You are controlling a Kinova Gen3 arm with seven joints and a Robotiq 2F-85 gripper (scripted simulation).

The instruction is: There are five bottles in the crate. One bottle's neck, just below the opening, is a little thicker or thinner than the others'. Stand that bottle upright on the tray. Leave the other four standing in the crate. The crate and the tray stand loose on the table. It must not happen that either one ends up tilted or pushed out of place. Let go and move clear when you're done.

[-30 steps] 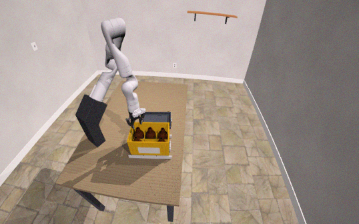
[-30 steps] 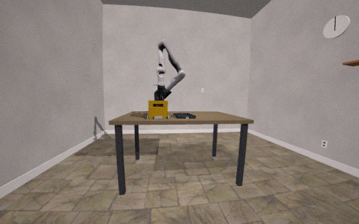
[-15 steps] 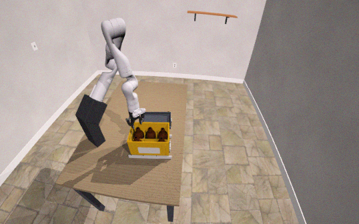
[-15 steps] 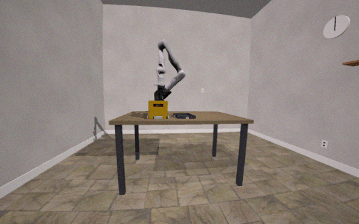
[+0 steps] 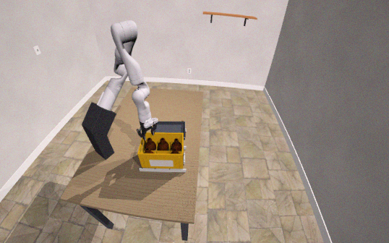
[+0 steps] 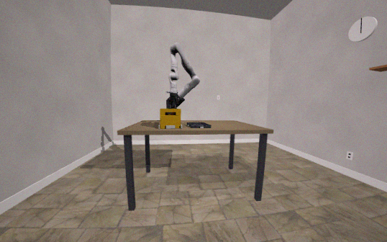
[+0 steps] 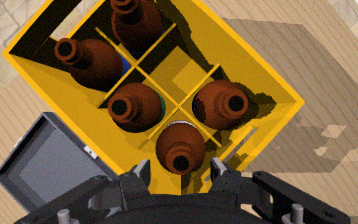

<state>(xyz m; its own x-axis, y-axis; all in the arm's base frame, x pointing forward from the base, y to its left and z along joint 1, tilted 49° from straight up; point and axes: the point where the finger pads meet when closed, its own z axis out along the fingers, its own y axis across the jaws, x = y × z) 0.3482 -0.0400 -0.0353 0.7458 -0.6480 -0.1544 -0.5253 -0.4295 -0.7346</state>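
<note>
My gripper is now 110 mm above the yellow crate, 90 mm short of it and 30 mm to the left of it. From my hand the other things lie so: dark grey tray (260 mm to the left, 180 mm below, 70 mm ahead).
</note>
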